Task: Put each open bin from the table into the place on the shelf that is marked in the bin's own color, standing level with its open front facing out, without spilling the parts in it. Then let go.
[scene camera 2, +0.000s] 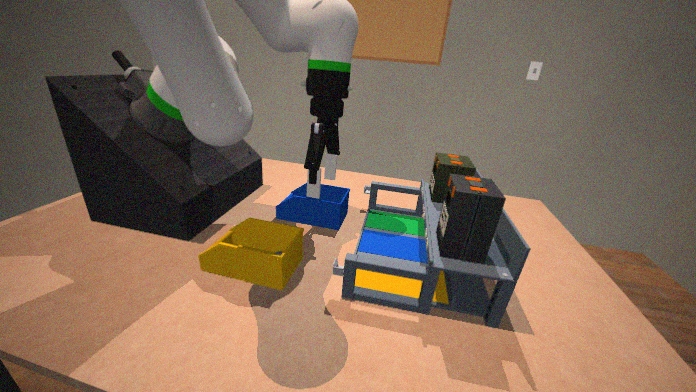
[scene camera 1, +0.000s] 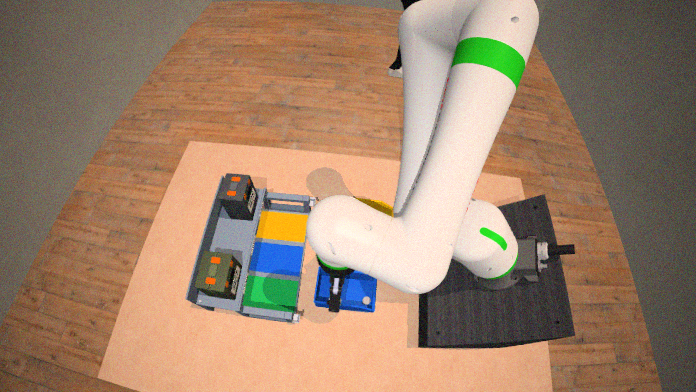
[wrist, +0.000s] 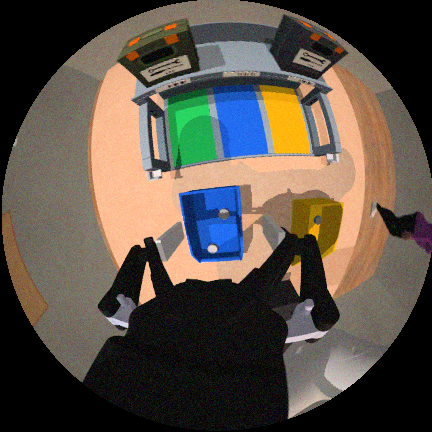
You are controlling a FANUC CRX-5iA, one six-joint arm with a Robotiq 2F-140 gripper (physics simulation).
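Where they show: gripper, fingertip midpoint: (scene camera 2: 322, 187) (wrist: 221, 226); arm's base, origin of the base link: (scene camera 2: 164, 120) (scene camera 1: 498, 261).
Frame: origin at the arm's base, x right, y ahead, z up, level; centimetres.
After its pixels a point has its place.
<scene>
The blue bin (scene camera 1: 357, 290) {x -11.0, y 32.6, z -22.1 cm} (scene camera 2: 315, 212) {x -8.4, y 38.7, z -18.5 cm} (wrist: 210, 232) {x -14.1, y 33.2, z -22.1 cm} stands level on the table, low front towards the robot base, with two round parts inside. My gripper (scene camera 2: 322, 181) {x -11.7, y 38.6, z -12.9 cm} (wrist: 221, 226) {x -11.7, y 38.6, z -12.9 cm} is open and empty above it, one finger towards each long side, tips near rim height. The yellow bin (scene camera 1: 376, 205) {x 16.2, y 34.4, z -17.5 cm} (scene camera 2: 245, 270) {x 15.9, y 38.0, z -19.7 cm} (wrist: 305, 215) {x 5.2, y 40.9, z -16.4 cm} stands level beside it with a round part inside; the arm partly hides it in scene camera 1. The shelf (scene camera 1: 227, 235) {x -10.3, y 73.1, z -12.2 cm} (wrist: 235, 55) {x -11.5, y 70.1, z -12.2 cm} has green (scene camera 1: 272, 295) {x -20.6, y 56.1, z -21.7 cm} (scene camera 2: 395, 222) {x -20.1, y 56.7, z -21.7 cm} (wrist: 192, 147) {x -19.2, y 52.5, z -21.7 cm}, blue (scene camera 1: 277, 258) {x -9.2, y 59.0, z -21.7 cm} (scene camera 2: 392, 245) {x -9.0, y 59.0, z -21.7 cm} (wrist: 242, 125) {x -8.9, y 58.2, z -21.7 cm} and yellow (scene camera 1: 282, 226) {x 1.5, y 61.7, z -21.7 cm} (scene camera 2: 387, 284) {x 4.4, y 61.8, z -21.8 cm} (wrist: 285, 120) {x 1.0, y 61.7, z -21.7 cm} places, all unoccupied.
A dark case (scene camera 1: 240, 197) {x -2.7, y 68.8, z -0.2 cm} (scene camera 2: 472, 220) {x 4.1, y 73.0, z -4.6 cm} (wrist: 307, 47) and an olive case (scene camera 1: 218, 275) {x -23.4, y 65.8, z -2.7 cm} (scene camera 2: 452, 172) {x -17.8, y 67.9, z -4.4 cm} (wrist: 160, 52) {x -21.3, y 63.8, z -5.6 cm} stand on the shelf's upper board. Side frames bound the marked places. The black sloped robot base (scene camera 1: 495, 320) {x -14.7, y -1.4, z -1.4 cm} (scene camera 2: 135, 200) {x 14.5, y 6.6, z -14.4 cm} stands on the opposite side of the bins.
</scene>
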